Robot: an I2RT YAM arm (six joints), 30 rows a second.
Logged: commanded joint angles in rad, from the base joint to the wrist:
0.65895, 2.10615, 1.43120, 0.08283, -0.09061, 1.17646
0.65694, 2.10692, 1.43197, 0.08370, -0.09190, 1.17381
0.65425, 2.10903, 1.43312, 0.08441, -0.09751, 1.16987
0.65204, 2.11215, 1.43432, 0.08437, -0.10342, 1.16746
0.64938, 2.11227, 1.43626, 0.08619, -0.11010, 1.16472
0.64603, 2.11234, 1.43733, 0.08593, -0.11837, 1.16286
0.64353, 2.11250, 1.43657, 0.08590, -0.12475, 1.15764
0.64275, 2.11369, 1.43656, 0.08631, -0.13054, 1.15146
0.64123, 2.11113, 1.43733, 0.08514, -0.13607, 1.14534
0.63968, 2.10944, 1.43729, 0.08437, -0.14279, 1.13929
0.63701, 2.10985, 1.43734, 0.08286, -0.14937, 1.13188
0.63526, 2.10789, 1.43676, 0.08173, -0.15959, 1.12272
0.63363, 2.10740, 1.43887, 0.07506, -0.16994, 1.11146
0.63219, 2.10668, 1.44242, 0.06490, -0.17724, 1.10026
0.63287, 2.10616, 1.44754, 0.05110, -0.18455, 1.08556
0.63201, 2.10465, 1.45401, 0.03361, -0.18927, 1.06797
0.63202, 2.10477, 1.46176, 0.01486, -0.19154, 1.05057
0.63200, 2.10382, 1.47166, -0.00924, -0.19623, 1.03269
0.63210, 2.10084, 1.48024, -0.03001, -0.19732, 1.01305
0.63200, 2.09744, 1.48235, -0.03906, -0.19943, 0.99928
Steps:
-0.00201, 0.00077, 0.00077, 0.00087, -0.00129, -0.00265
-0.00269, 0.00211, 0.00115, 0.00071, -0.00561, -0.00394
-0.00221, 0.00312, 0.00120, -0.00004, -0.00591, -0.00241
-0.00266, 0.00012, 0.00194, 0.00182, -0.00668, -0.00274
-0.00335, 0.00007, 0.00107, -0.00026, -0.00827, -0.00186
-0.00250, 0.00016, -0.00076, -0.00003, -0.00638, -0.00522
-0.00078, 0.00119, -0.00001, 0.00041, -0.00579, -0.00618
-0.00152, -0.00256, 0.00077, -0.00117, -0.00553, -0.00612
-0.00155, -0.00169, -0.00004, -0.00077, -0.00672, -0.00605
-0.00267, 0.00041, 0.00005, -0.00151, -0.00658, -0.00741
-0.00175, -0.00196, -0.00058, -0.00113, -0.01022, -0.00916
-0.00163, -0.00049, 0.00211, -0.00667, -0.01035, -0.01126
-0.00144, -0.00072, 0.00355, -0.01016, -0.00730, -0.01120
0.00068, -0.00052, 0.00512, -0.01380, -0.00731, -0.01470
-0.00086, -0.00151, 0.00647, -0.01749, -0.00472, -0.01759
0.00001, 0.00012, 0.00775, -0.01875, -0.00227, -0.01740
-0.00002, -0.00095, 0.00990, -0.02410, -0.00469, -0.01788
0.00010, -0.00298, 0.00858, -0.02077, -0.00109, -0.01964
-0.00010, -0.00340, 0.00211, -0.00905, -0.00211, -0.01377

